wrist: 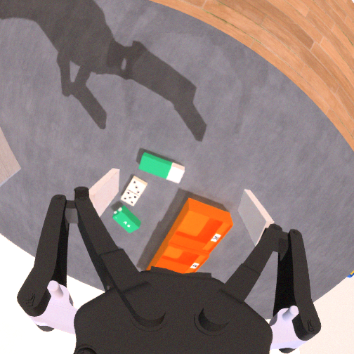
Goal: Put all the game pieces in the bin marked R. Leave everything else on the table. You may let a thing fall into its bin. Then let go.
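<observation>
A white domino [134, 190] with black dots lies flat on the grey table, left of the orange bins. The bin marked R [211, 210] is the upper compartment of the orange three-part row; no piece shows in the visible part of it. My gripper [180, 190] is wide open and empty, above the table. Its left finger is near the domino in the view, and its right finger is to the right of the bins. The lower end of the bin row is hidden behind the gripper body.
A green and white eraser [161, 167] lies above the domino. A green 9V battery [127, 219] lies just below the domino. The compartment marked B [175, 251] adjoins bin R. A grey block edge shows at the far left. Arm shadows fall across the upper left of the table [280, 150].
</observation>
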